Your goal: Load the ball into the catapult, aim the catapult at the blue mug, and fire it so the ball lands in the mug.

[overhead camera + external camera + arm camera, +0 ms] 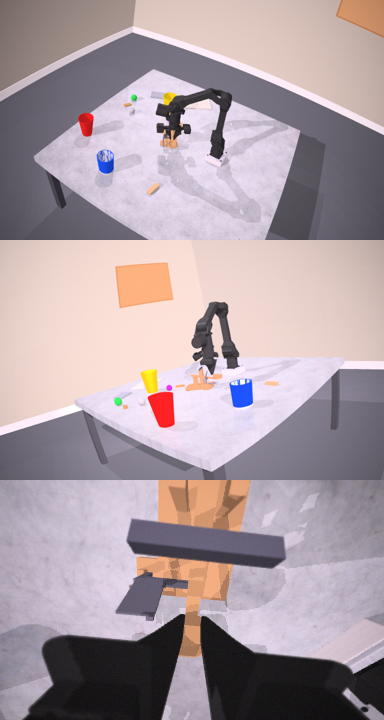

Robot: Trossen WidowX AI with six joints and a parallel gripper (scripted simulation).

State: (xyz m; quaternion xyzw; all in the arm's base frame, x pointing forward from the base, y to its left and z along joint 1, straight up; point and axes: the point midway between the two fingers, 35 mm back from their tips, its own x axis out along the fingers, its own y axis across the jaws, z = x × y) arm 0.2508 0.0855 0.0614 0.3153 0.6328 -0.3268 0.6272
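Right now the wooden catapult is 30 mm ahead of my gripper tip, 20 mm to the right of it and 10 mm below it. The rest, counted from my gripper tip: grey ball: 380 mm ahead, 110 mm to the right, 40 mm below; then purple ball: 210 mm to the right, 140 mm ahead, 50 mm below; then yellow cup: 290 mm to the right, 200 mm ahead, 30 mm below.
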